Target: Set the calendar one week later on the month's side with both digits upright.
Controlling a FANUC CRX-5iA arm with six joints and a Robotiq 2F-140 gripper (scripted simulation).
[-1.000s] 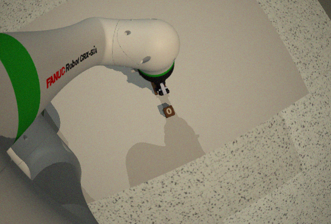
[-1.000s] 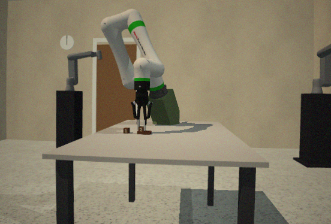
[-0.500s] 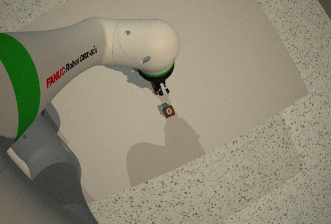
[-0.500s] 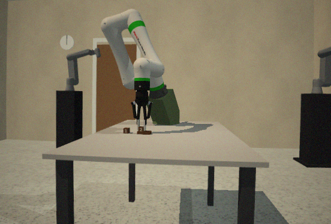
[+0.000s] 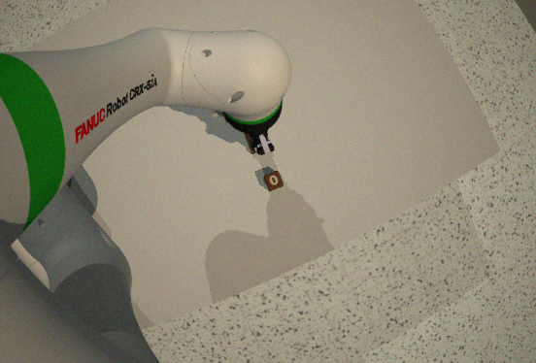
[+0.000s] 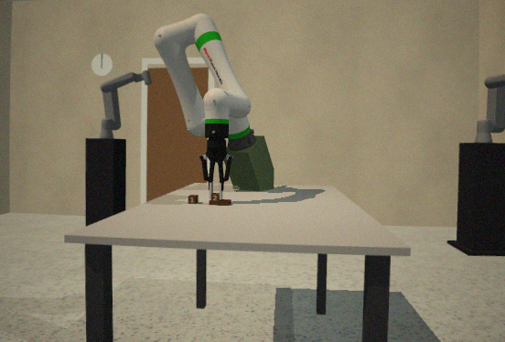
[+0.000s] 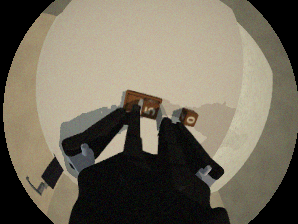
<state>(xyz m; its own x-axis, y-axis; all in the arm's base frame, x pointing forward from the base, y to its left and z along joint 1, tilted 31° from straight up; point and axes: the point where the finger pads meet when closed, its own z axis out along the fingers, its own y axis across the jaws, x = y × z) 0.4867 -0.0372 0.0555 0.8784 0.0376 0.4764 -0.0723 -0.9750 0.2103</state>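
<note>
My hand is 2 cm to the right of the brown tray and 4 cm above it.
</note>
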